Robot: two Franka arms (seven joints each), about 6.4 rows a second.
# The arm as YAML. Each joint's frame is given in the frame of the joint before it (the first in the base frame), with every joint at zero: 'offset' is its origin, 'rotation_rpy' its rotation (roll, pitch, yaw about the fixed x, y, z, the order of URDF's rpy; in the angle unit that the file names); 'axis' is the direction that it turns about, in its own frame. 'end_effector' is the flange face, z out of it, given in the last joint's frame.
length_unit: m
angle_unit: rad
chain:
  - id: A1
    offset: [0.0, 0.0, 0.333]
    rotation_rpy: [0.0, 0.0, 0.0]
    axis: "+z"
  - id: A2
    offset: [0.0, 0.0, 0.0]
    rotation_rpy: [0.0, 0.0, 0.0]
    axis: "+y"
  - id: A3
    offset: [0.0, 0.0, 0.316]
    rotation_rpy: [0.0, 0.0, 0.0]
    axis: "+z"
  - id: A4
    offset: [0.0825, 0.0, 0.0]
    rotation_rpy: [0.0, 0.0, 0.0]
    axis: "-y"
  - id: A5
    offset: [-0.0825, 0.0, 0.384]
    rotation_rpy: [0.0, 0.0, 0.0]
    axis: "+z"
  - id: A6
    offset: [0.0, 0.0, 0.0]
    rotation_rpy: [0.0, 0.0, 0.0]
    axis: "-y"
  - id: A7
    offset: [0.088, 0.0, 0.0]
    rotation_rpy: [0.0, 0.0, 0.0]
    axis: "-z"
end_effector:
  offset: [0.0, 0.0, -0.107]
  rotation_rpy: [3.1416, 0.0, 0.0]
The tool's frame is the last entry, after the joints.
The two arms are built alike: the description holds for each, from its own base.
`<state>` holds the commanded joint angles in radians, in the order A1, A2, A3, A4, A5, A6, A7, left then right.
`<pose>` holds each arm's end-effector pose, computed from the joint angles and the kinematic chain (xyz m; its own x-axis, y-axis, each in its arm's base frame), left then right.
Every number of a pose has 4 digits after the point.
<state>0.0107 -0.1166 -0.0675 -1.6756 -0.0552 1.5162 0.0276 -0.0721 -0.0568 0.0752 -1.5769 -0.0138 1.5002 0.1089</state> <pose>0.5103 -0.0373 0.6328 0.9954 -0.0864 -0.0417 -0.0844 -0.9953 0.0485 0.5297 0.0014 0.6462 0.9941 -0.1068 -0.0180 -0.1064 -0.9941 0.0201</pose>
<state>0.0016 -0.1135 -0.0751 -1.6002 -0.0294 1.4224 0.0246 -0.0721 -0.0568 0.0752 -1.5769 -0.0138 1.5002 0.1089</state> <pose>0.5011 -0.0429 0.6582 0.9928 -0.1011 -0.0640 -0.0998 -0.9948 0.0224 0.5297 0.0014 0.6462 0.9941 -0.1068 -0.0180 -0.1064 -0.9941 0.0201</pose>
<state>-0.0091 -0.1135 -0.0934 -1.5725 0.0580 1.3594 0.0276 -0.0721 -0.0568 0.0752 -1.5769 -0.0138 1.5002 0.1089</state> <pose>0.4934 -0.0468 0.6659 0.9881 -0.1154 -0.1013 -0.1224 -0.9903 -0.0654 0.5297 0.0014 0.6462 0.9941 -0.1068 -0.0180 -0.1064 -0.9941 0.0201</pose>
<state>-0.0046 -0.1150 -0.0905 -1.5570 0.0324 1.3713 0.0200 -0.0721 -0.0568 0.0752 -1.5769 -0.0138 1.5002 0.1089</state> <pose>0.4941 -0.0464 0.6744 0.9917 -0.1069 -0.0718 -0.1100 -0.9931 -0.0411 0.5297 0.0014 0.6462 0.9941 -0.1068 -0.0180 -0.1064 -0.9941 0.0201</pose>
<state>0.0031 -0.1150 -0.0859 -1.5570 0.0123 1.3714 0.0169 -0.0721 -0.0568 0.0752 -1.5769 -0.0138 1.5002 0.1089</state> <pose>0.4945 -0.0426 0.6744 0.9929 -0.0956 -0.0713 -0.0973 -0.9950 -0.0208 0.5297 0.0014 0.6462 0.9941 -0.1068 -0.0180 -0.1064 -0.9941 0.0201</pose>
